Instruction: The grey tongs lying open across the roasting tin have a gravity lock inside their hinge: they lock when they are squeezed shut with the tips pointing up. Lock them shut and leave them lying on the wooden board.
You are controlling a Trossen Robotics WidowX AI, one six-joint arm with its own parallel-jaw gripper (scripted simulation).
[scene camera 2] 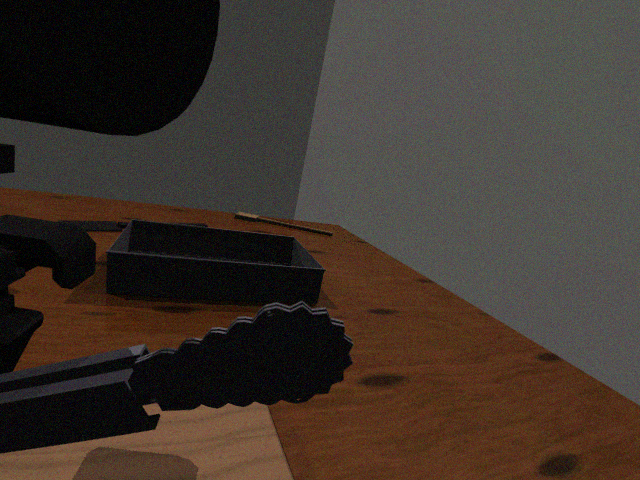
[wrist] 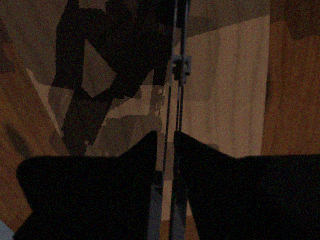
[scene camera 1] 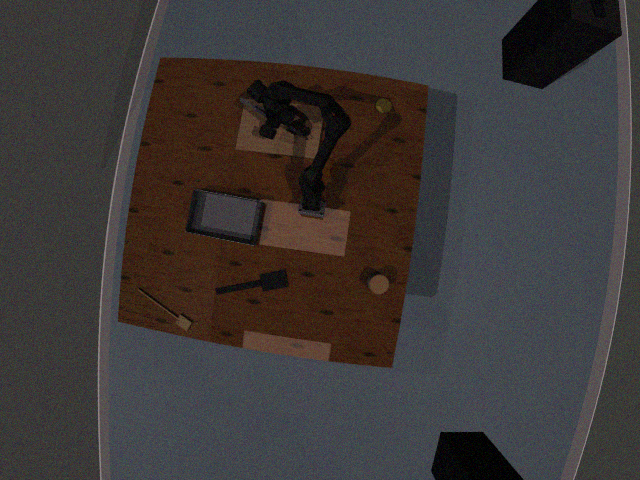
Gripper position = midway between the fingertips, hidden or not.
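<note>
You'd find my gripper at [wrist: 165,136]. There's a light wooden board too, which I can see at [scene camera 1: 308,118] and again at [wrist: 104,80]. And then there's a black spatula [scene camera 1: 274,280], but in the wrist view the spatula is out of frame.
</note>
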